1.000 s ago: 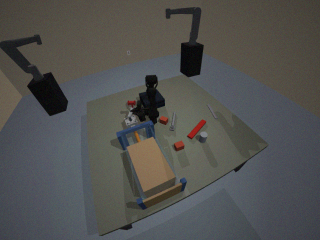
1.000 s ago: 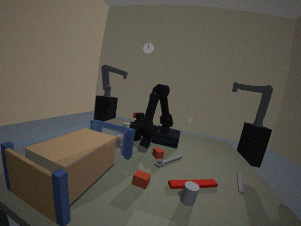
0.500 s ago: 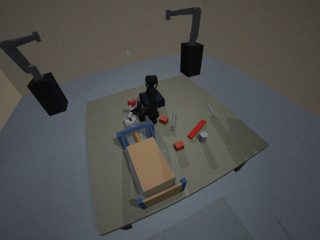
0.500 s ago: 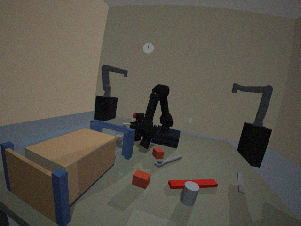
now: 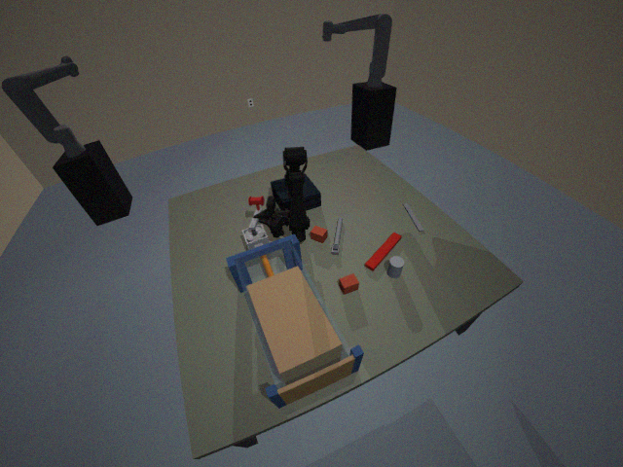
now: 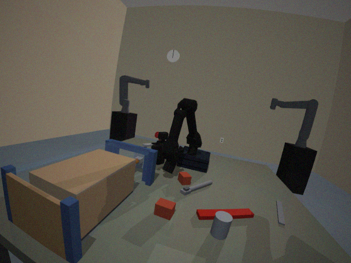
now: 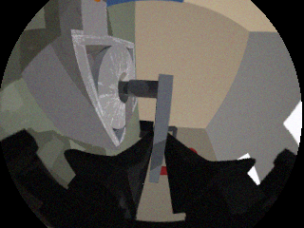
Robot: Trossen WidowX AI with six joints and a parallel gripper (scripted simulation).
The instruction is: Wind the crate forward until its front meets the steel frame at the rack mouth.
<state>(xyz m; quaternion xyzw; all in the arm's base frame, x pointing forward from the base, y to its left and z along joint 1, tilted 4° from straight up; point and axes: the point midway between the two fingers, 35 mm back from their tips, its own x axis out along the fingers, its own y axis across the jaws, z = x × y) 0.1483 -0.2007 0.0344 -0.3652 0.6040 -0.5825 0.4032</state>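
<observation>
My gripper tip is 1 cm past the winch handle, 1 cm to the right of it and 1 cm below it. Round my gripper tip: hand winch 3 cm ahead, 3 cm to the right, 10 cm below; red knob 4 cm behind, 3 cm to the left, 4 cm above; red bar 31 cm ahead, 46 cm to the left, 12 cm below.
</observation>
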